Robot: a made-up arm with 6 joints.
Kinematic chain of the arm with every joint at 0, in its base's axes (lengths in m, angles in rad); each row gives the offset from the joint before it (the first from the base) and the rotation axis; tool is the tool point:
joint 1: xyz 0 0 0.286 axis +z
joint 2: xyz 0 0 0 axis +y
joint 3: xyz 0 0 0.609 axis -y
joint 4: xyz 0 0 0 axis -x
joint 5: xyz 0.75 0 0 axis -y
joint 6: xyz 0 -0.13 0 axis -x
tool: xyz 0 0 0
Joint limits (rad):
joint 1: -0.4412..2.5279
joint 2: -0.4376..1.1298
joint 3: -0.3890..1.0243
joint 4: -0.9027..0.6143
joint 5: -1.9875..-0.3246
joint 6: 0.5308..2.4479
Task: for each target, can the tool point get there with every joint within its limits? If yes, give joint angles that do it. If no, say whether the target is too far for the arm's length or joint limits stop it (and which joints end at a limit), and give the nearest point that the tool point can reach.
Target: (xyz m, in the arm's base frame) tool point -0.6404 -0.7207 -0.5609
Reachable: no: joint limits stop it (at a limit: joint 1, joint 2, joint 3, joint 4) | nearest point -0.3524 0.3468 -0.2083 | short by 1.160 m
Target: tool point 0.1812 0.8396 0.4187
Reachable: yes | joints 1.5091 0.3946 -0.1945 -0.1188 -1.5766 0.7718
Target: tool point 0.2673 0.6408 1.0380
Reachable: yes | joints 1.3296 -0.0878 0.2053 -0.6105 -0.7407 1.5801
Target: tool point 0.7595 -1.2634 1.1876
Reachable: no: too far | nearest point 0.9001 -0.5684 1.0629 | short by 0.720 m
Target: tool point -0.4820 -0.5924 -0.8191
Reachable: no: joint limits stop it (at a limit: joint 1, joint 2, joint 3) | nearest point 0.4093 -0.2908 -0.2080 | short by 1.122 m
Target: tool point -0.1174 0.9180 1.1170
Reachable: yes | joints 1.8387 0.3572 0.7026 0.0532 -1.6292 1.7090
